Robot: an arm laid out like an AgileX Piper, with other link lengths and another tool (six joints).
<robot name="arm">
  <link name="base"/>
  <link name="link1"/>
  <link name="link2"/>
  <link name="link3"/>
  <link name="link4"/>
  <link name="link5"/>
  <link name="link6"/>
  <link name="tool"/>
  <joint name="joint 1" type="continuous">
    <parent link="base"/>
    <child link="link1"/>
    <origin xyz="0 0 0.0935" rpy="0 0 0"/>
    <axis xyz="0 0 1"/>
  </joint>
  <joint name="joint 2" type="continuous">
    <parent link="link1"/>
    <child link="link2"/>
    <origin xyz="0 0 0" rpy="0 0 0"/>
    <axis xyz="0 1 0"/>
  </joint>
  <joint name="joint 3" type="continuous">
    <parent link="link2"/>
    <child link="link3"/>
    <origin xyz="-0.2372 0 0.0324" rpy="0 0 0"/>
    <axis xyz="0 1 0"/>
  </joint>
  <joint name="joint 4" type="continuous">
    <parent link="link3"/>
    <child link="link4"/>
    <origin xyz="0.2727 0 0.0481" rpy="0 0 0"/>
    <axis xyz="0.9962 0 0.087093"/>
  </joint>
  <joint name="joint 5" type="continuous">
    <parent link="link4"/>
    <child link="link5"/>
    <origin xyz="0 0 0" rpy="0 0 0"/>
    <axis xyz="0 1 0"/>
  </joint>
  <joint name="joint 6" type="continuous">
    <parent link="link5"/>
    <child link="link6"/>
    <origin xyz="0.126 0 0.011" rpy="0 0 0"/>
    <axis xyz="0.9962 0 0.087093"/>
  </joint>
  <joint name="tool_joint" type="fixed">
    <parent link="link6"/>
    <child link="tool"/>
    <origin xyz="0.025 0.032 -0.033" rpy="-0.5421 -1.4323 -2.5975"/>
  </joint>
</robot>
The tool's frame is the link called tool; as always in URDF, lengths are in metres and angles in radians. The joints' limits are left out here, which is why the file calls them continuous.
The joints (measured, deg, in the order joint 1, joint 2, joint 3, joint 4, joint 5, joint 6), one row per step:
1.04 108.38 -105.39 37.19 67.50 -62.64
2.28 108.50 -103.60 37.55 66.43 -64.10
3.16 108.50 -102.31 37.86 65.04 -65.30
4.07 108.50 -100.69 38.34 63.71 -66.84
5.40 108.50 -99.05 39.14 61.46 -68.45
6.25 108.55 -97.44 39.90 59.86 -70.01
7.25 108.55 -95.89 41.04 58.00 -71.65
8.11 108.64 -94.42 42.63 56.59 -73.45
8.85 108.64 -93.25 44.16 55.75 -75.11
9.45 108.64 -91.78 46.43 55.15 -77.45
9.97 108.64 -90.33 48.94 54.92 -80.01
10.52 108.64 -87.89 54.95 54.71 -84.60
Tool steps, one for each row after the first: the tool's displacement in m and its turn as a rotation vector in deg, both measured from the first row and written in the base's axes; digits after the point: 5 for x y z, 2 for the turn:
-0.00169 0.00827 -0.00979 -0.23 0.24 1.65
-0.00162 0.01403 -0.01609 -0.39 -0.25 2.55
-0.00258 0.02007 -0.02406 -0.56 -0.54 3.74
-0.00225 0.02950 -0.03154 -0.46 -1.55 4.77
-0.00292 0.03551 -0.03947 -0.43 -2.00 5.65
-0.00343 0.04318 -0.04624 -0.08 -2.76 6.46
-0.00476 0.05072 -0.05280 0.61 -3.21 7.40
-0.00688 0.05744 -0.05729 1.34 -3.53 8.44
-0.00998 0.06415 -0.06258 2.51 -3.75 9.73
-0.01377 0.07061 -0.06744 3.87 -3.86 11.20
-0.01943 0.08233 -0.07260 7.77 -4.14 12.85

